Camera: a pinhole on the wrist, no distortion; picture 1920 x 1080 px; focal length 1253.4 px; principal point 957.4 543.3 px. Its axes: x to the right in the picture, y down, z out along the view. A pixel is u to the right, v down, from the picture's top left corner.
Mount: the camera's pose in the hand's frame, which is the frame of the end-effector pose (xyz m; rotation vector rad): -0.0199 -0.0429 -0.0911 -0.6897 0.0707 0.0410
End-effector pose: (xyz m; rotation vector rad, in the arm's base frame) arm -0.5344 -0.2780 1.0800 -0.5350 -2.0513 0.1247
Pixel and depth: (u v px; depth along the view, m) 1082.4 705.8 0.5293
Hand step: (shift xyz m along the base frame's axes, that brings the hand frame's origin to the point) -0.1388 0.3702 -0.1995
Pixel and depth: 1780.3 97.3 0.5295
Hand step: -0.4519 0.3445 0.0336
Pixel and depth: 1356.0 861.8 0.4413
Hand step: -0.0936 0.3718 -0.0760
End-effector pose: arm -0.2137 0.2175 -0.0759 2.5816 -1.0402 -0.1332
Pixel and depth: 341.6 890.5 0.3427
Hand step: -0.3155 -0.0796 -0.0371
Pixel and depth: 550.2 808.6 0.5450
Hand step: -0.4405 -0.2177 -0.1193
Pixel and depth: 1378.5 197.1 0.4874
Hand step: -0.0572 -0.3347 -0.2654
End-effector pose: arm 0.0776 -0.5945 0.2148 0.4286 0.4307 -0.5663
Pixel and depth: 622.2 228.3 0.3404
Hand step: 0.0584 0.0027 0.2638
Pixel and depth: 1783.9 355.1 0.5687
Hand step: 0.5481 -0.1484 0.1819
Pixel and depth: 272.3 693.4 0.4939
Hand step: 0.0549 0.2148 0.4413
